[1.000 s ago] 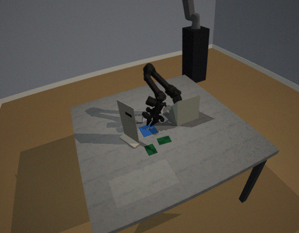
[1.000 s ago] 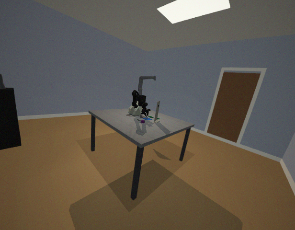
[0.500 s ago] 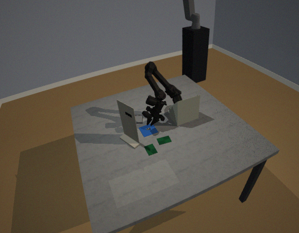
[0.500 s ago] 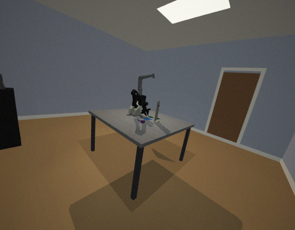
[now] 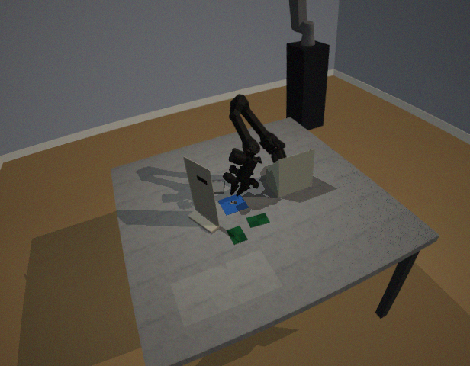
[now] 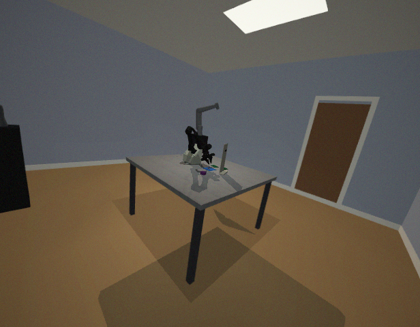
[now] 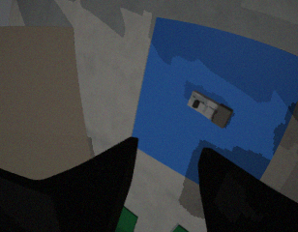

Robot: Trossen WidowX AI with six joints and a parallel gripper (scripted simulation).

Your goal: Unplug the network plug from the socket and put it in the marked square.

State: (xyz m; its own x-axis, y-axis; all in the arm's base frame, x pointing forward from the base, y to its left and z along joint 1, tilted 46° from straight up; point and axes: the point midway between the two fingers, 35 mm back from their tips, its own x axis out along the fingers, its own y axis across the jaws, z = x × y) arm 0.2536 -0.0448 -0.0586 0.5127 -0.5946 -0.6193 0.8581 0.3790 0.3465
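Now: the grey network plug 50 mm below my gripper tip and 10 mm to the right of it. From my gripper tip the other things lie so: purple object 220 mm to the right, 110 mm ahead, 50 mm below; upright panel 160 mm ahead, 90 mm above, 40 mm to the left; blue marked square 60 mm below, 10 mm to the right, 10 mm ahead.
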